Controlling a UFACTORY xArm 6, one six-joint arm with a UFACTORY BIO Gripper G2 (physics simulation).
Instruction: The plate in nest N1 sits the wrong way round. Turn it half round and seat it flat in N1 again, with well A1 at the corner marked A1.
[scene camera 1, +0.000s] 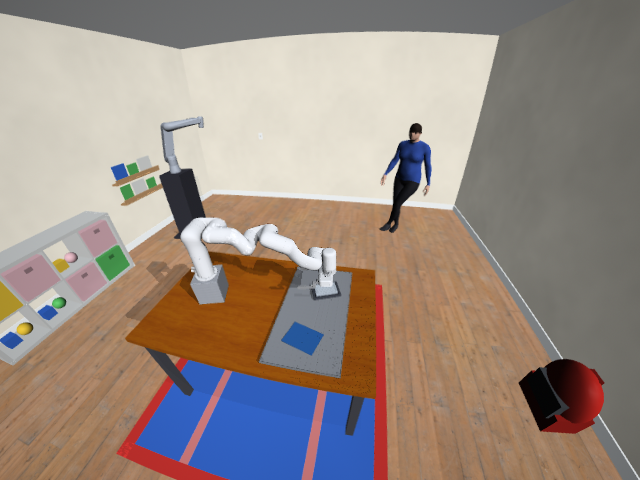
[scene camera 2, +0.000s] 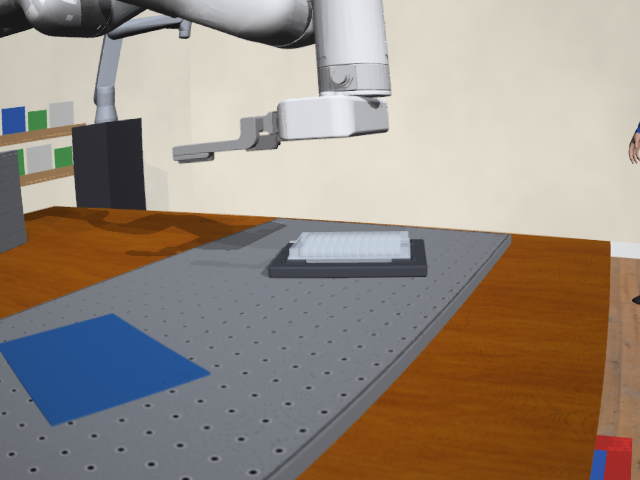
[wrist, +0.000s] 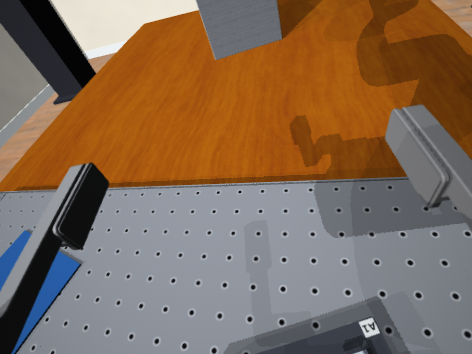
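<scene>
A clear, whitish well plate sits in the dark nest at the far end of the grey perforated board. The nest's white A1 label shows at the bottom of the wrist view. Which corner of the plate holds well A1 cannot be made out. My gripper is open and empty. Its body is above the plate, apart from it. Its fingers reach out sideways, nearly level, toward the arm's base side, and are not around the plate.
A blue square lies on the perforated board nearer the front. The arm's grey base block stands on the wooden table. A person stands beyond the table.
</scene>
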